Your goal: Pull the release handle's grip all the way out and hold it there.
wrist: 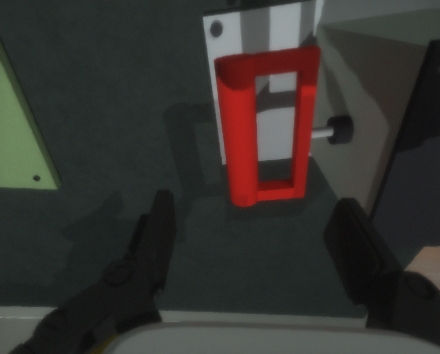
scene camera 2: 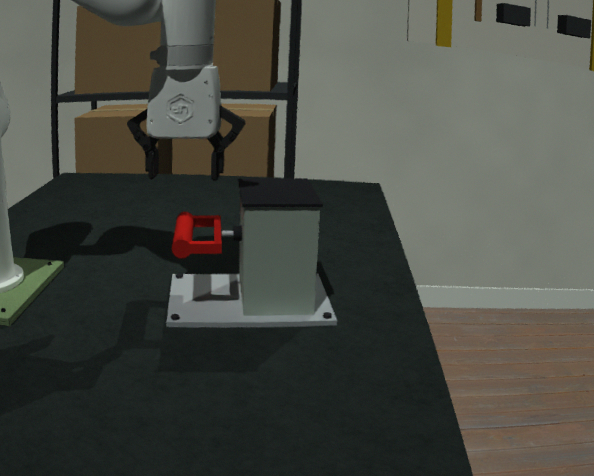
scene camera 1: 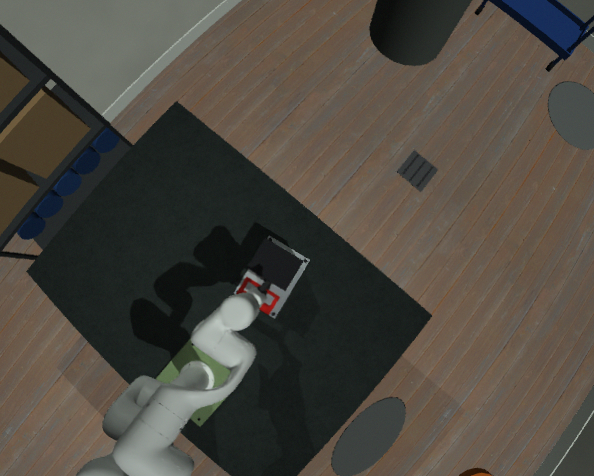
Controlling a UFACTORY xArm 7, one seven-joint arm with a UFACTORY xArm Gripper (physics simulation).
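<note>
The red release handle (scene camera 1: 271, 303) (scene camera 2: 183, 235) (wrist: 240, 135) is a rectangular loop with a thick round grip bar on the side away from its housing. A short metal rod (scene camera 2: 228, 233) (wrist: 322, 132) joins it to a black collar on the grey-green housing (scene camera 2: 280, 260), which has a dark top and stands on a white base plate (scene camera 2: 205, 312). My gripper (scene camera 2: 184, 176) (wrist: 252, 213) is open and empty, pointing down above the handle. One finger is on each side of the grip in the wrist view, and neither touches it. In scene camera 1 the arm partly hides the handle.
The dark table mat (scene camera 1: 350, 310) (scene camera 2: 300, 400) lies under the housing. The arm's green mounting plate (scene camera 1: 200, 417) (scene camera 2: 30, 295) (wrist: 20, 135) is on the handle's side of the housing. A shelf rack (scene camera 2: 292, 90) with cardboard boxes (scene camera 2: 110, 145) stands behind.
</note>
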